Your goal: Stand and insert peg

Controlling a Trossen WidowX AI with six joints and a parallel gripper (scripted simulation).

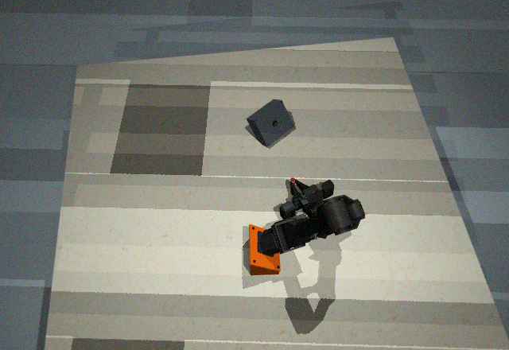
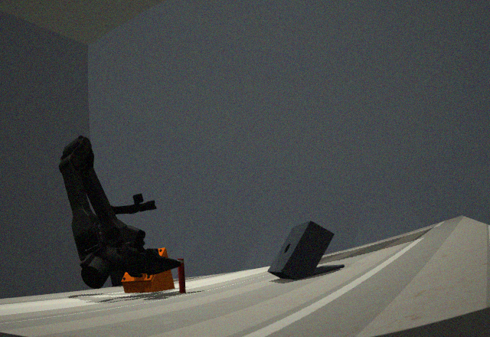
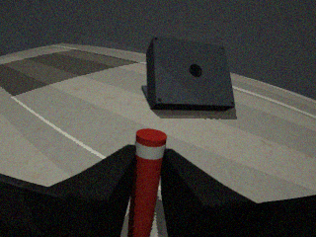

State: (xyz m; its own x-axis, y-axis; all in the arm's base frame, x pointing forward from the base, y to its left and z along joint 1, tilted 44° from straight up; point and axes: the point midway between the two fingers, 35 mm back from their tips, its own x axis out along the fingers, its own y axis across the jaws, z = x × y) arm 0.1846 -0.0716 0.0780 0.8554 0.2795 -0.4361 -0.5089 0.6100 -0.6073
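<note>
My gripper tip is now 1 cm above the peg. The rest, counted from my gripper tip: grey sloped panel 24 cm ahead, 7 cm to the left, 2 cm below; thin foot plate 26 cm ahead, 8 cm to the left, 7 cm below.
</note>
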